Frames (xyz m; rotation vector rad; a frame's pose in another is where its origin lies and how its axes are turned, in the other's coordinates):
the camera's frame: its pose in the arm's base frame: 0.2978 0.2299 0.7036 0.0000 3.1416 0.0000
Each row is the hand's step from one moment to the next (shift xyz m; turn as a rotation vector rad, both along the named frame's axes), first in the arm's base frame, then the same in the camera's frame.
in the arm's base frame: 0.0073 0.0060 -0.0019 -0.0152 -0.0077 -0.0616
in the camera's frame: -0.0073 0.0060 0.0019 0.0152 -0.0077 0.0616
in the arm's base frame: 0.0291 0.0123 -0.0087 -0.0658 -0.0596 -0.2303
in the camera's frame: -0.0291 0.0123 0.0087 0.0658 -0.0596 0.2303
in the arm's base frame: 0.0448 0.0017 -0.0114 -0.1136 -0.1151 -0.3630
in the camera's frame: -0.0448 0.0017 0.0114 0.1136 -0.1151 0.3630
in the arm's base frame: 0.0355 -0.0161 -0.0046 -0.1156 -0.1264 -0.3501
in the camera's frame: -0.0355 -0.0161 0.0046 0.1156 -0.1264 0.3501
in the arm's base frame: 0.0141 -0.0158 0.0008 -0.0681 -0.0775 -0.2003
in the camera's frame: -0.0141 -0.0158 -0.0008 0.0681 -0.0775 0.2003
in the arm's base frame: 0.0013 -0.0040 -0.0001 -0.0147 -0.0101 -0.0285
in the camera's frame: -0.0013 -0.0040 0.0001 0.0147 -0.0101 0.0285
